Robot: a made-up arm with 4 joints. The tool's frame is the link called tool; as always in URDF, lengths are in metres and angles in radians. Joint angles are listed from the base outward. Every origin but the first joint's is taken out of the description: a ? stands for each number. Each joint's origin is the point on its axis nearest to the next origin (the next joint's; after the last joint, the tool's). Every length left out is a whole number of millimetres.
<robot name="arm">
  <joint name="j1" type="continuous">
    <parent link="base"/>
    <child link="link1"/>
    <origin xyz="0 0.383 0.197"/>
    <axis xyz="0 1 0"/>
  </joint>
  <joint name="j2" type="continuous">
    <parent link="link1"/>
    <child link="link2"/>
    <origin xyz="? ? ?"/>
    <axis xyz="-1 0 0"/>
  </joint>
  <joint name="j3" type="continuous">
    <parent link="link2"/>
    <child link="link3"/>
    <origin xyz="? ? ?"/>
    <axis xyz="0 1 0"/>
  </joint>
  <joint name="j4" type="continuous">
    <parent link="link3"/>
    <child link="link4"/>
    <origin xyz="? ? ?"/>
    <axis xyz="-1 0 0"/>
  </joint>
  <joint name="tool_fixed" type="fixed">
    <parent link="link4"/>
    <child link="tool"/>
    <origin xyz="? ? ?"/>
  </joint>
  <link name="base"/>
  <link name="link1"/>
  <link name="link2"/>
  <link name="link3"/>
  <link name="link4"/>
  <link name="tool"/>
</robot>
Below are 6 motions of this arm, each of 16 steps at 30 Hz.
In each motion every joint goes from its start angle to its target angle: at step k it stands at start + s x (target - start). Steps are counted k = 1, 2, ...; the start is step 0. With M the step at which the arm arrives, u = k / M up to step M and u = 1 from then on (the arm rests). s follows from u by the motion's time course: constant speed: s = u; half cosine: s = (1 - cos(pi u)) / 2; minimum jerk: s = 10 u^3 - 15 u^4 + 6 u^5.
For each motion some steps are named. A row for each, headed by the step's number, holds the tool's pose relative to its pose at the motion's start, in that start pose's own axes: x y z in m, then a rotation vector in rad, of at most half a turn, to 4 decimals.
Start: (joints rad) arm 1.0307 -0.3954 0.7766 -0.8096
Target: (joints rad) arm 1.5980 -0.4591 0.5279 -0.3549
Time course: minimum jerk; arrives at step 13
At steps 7, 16:
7: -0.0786 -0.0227 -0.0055 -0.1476 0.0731 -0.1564
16: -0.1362 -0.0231 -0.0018 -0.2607 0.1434 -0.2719

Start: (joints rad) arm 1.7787 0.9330 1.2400 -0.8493
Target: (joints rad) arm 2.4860 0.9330 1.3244 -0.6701
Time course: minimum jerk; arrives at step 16
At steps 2, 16:
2: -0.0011 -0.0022 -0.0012 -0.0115 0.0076 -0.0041
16: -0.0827 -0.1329 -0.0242 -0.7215 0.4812 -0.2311

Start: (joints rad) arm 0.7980 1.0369 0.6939 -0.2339
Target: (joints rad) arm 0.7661 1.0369 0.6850 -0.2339
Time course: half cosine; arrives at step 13
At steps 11, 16:
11: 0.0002 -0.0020 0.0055 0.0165 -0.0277 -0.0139
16: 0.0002 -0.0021 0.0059 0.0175 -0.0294 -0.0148

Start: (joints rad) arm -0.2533 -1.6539 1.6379 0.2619
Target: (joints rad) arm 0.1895 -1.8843 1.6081 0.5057
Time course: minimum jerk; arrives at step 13
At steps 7, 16:
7: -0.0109 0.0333 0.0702 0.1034 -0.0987 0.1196
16: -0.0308 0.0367 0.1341 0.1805 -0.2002 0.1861

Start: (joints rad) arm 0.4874 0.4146 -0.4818 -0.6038
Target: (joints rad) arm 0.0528 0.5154 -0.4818 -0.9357
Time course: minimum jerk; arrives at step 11
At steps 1, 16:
1: 0.0004 -0.0002 -0.0003 0.0011 -0.0025 0.0009
16: 0.0793 -0.0314 -0.0195 0.1490 -0.3672 0.1793

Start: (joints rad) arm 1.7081 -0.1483 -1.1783 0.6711
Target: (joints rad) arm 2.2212 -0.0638 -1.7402 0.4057
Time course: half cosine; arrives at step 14
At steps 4, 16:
4: -0.0038 -0.0180 0.0160 0.0319 -0.0144 0.0023
16: 0.0139 -0.0910 0.0823 0.2027 -0.0826 0.0385

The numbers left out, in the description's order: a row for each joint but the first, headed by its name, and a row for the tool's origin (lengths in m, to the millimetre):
j2: -0.086 0 0.056
j3: 0 0.13 -0.336
j4: 0.189 0 0.109
tool: 0 -0.172 0.03

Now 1 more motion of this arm.
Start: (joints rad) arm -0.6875 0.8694 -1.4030 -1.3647
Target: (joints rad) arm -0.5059 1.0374 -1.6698 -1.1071
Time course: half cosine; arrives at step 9
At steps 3, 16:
3: 0.0007 0.0165 0.0213 -0.0350 0.0360 0.0480
16: 0.0071 0.0629 0.0892 -0.1139 0.1103 0.2082

